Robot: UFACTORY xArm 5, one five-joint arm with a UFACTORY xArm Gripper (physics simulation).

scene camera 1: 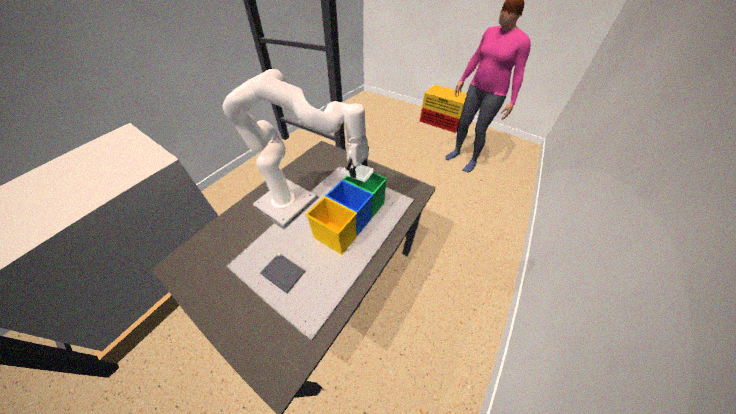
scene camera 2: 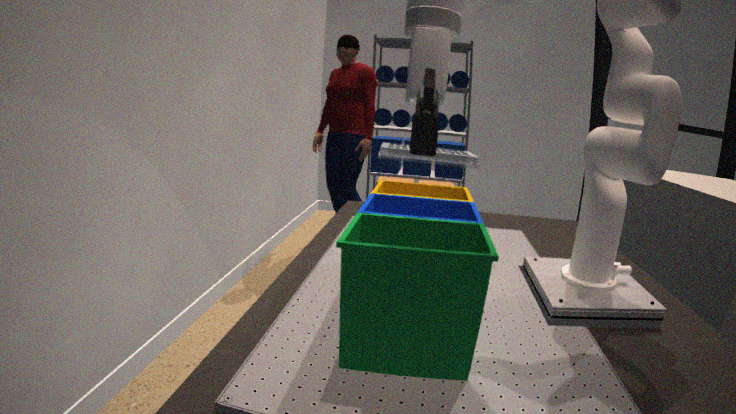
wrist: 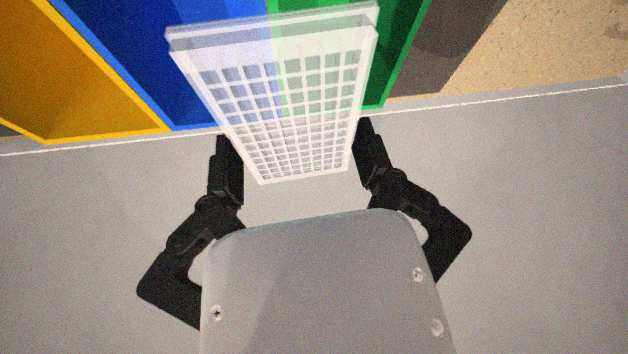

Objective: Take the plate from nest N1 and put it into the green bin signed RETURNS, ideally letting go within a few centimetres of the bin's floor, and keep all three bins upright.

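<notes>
The clear, gridded plate [scene camera 1: 363, 172] [scene camera 2: 452, 153] [wrist: 300, 100] is held by its long sides, nearly level, above the bins. My gripper [scene camera 2: 424, 152] [wrist: 296, 138] is shut on the plate. In the wrist view the plate overlaps the border between the blue bin [scene camera 1: 352, 191] [scene camera 2: 419, 207] [wrist: 150, 60] and the green bin [scene camera 1: 378, 193] [scene camera 2: 411, 308] [wrist: 395, 55]. The yellow bin [scene camera 1: 331, 231] [scene camera 2: 424, 189] [wrist: 85, 85] stands at the other end of the row. All three bins are upright. The sign RETURNS cannot be read in these views.
The bins stand in a row on a pale perforated board [scene camera 1: 288, 308] [scene camera 2: 288, 355]. A dark square nest [scene camera 1: 283, 272] lies on the board beyond the yellow bin. The arm's base plate [scene camera 1: 267, 208] [scene camera 2: 607, 303] is beside the row. One person [scene camera 1: 494, 61] [scene camera 2: 351, 102] stands away from the table in each scene view.
</notes>
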